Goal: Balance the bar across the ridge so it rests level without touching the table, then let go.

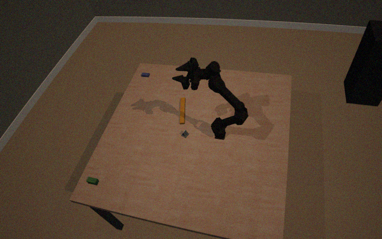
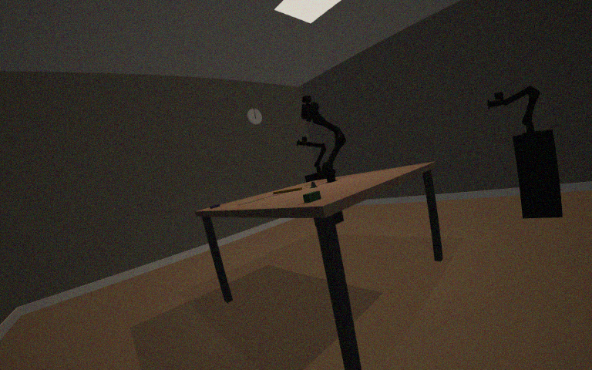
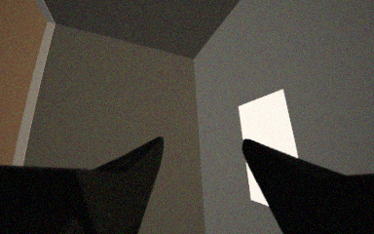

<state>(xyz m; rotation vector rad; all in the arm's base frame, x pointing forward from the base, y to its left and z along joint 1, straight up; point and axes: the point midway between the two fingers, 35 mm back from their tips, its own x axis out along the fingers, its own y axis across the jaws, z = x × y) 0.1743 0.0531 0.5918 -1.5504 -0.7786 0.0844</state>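
My gripper tip is now 11 cm short of the orange bar, 24 cm to the left of it and 60 cm above it. The rest, counted from my gripper tip: green block: 54 cm ahead, 43 cm to the left, 59 cm below; then blue block: 54 cm ahead, 57 cm to the right, 60 cm below.
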